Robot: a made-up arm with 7 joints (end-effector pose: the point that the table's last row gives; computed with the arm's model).
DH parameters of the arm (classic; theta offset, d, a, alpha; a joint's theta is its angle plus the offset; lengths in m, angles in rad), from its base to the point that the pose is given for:
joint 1: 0 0.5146 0 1.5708
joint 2: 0 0.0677 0 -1.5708
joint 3: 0 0.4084 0.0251 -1.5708
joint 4: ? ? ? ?
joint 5: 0 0.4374 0 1.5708
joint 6: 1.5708 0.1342 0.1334 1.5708
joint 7: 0 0.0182 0 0
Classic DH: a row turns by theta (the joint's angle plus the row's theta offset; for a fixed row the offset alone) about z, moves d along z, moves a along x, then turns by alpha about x.
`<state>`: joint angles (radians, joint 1 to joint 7).
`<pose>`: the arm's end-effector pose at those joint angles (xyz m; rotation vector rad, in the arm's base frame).
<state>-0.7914 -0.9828 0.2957 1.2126 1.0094 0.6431 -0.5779</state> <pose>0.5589 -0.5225 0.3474 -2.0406 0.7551 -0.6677</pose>
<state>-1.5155 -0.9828 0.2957 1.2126 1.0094 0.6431 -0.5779</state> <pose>0.0725 -0.7616 0.3474 -1.7392 1.5144 -1.0565</pose>
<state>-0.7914 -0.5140 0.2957 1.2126 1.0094 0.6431 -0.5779</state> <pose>0.5540 -0.5175 0.7109 -2.1459 0.4737 -1.1593</pose>
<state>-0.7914 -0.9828 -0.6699 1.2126 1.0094 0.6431 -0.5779</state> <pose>0.1362 -0.8137 0.4824 2.6073 -1.6305 0.6343</pose>
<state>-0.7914 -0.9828 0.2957 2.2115 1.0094 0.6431 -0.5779</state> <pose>0.1776 -0.1927 0.1679 -1.7750 0.9654 0.4910</pose>
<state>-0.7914 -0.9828 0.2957 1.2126 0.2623 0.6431 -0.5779</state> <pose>0.5846 -0.5910 0.4282 -2.7358 0.2839 -0.3847</pose>
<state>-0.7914 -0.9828 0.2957 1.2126 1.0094 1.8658 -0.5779</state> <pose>0.4348 -0.5339 0.4389 2.0322 -1.6130 1.5620</pose>
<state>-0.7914 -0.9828 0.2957 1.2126 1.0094 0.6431 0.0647</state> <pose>0.5589 -0.5225 0.3474 -1.6506 1.3231 -0.2931</pose>
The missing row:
joint 4: 0 0.0565 -0.0151 1.5708
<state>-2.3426 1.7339 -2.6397 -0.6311 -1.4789 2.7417 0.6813</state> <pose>0.4124 0.4624 0.7251 -0.1176 -1.0787 -2.1786</pose>
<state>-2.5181 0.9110 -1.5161 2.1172 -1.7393 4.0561 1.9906</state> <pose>-0.0405 0.5494 0.7478 0.9074 -0.4813 1.8464</pose>
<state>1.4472 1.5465 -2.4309 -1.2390 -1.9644 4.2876 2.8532</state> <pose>-0.2199 -0.3230 0.8131 -2.5401 0.2780 -1.5644</pose>
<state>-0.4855 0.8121 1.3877 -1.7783 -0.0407 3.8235 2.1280</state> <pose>-0.4120 -0.2098 0.8008 -1.8695 0.8171 -0.8862</pose>
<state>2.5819 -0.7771 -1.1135 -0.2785 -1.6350 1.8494 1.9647</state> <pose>-0.6237 0.1293 1.0099 0.4805 -0.9092 -1.1301</pose>
